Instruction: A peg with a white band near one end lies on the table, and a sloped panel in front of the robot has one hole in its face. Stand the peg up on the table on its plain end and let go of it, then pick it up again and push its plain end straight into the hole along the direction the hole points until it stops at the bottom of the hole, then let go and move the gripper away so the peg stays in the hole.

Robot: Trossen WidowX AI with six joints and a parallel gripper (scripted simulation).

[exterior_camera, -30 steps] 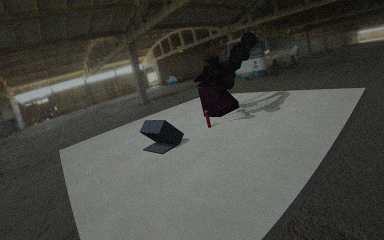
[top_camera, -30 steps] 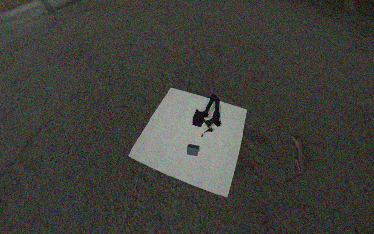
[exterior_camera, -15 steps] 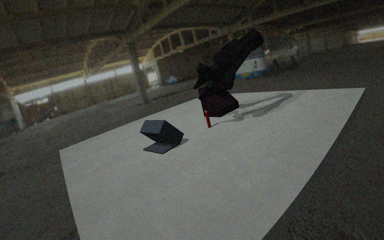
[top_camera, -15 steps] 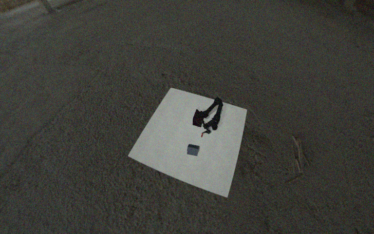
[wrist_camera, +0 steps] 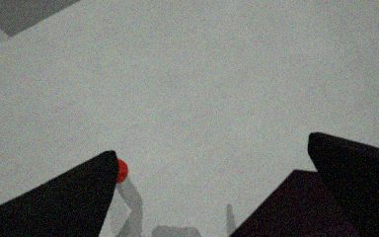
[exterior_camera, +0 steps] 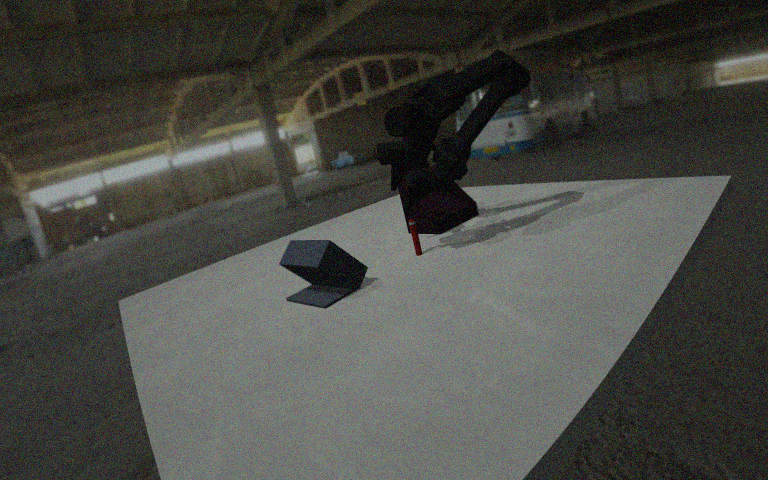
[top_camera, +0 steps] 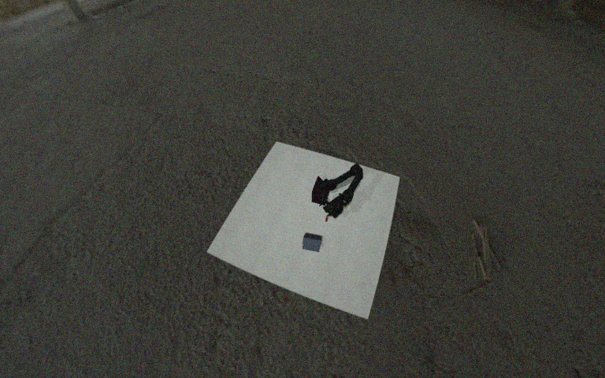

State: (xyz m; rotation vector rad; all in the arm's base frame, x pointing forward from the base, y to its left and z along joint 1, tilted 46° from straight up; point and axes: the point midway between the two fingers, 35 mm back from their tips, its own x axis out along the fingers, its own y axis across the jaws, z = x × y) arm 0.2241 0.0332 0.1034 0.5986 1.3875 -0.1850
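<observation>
My gripper tip is now 10 mm short of the red peg, 40 mm to the right of it and 70 mm above it. From my gripper tip the other things lie so: dark sloped panel (220 mm ahead, 10 mm to the right, 70 mm below); flat foot plate (250 mm ahead, 10 mm to the right, 120 mm below).
</observation>
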